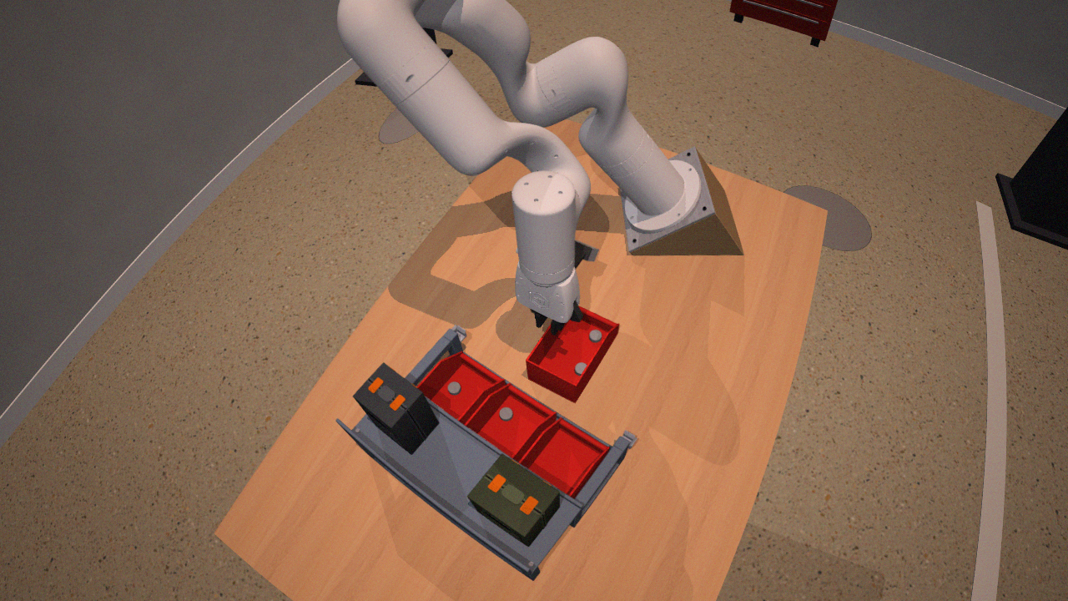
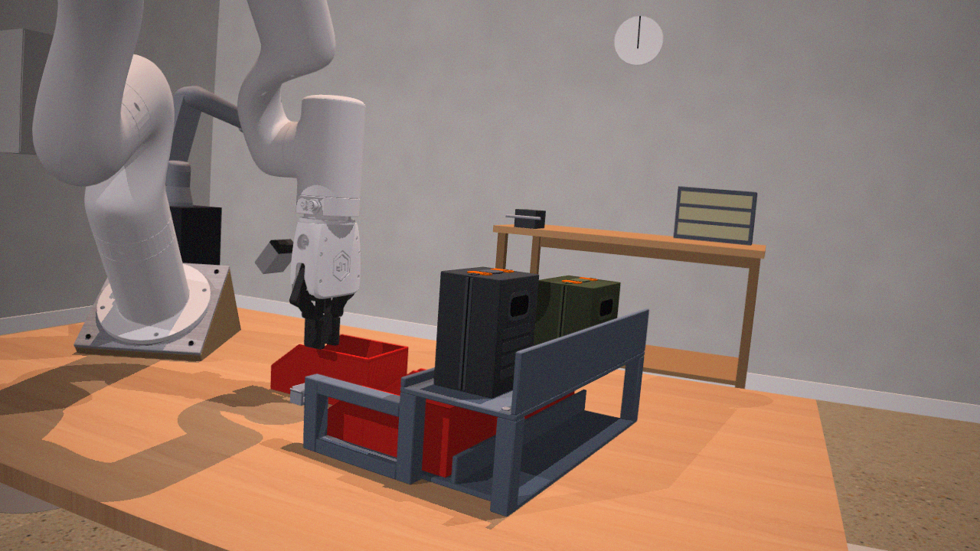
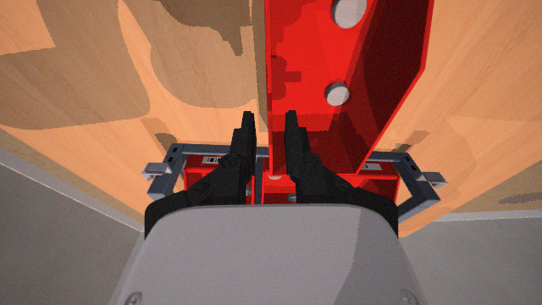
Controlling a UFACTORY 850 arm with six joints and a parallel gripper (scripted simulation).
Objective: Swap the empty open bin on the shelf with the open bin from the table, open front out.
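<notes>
Now: hand 12 cm short of the shelf front lip, 2 cm to the right of it and 9 cm above it. From my hand the other things lie so: grey back panel (38 cm ahead, 5 cm to the right, 3 cm above); then black case (27 cm ahead, 14 cm to the right, 6 cm above); then green case (34 cm ahead, 8 cm to the left, 5 cm above).
</notes>
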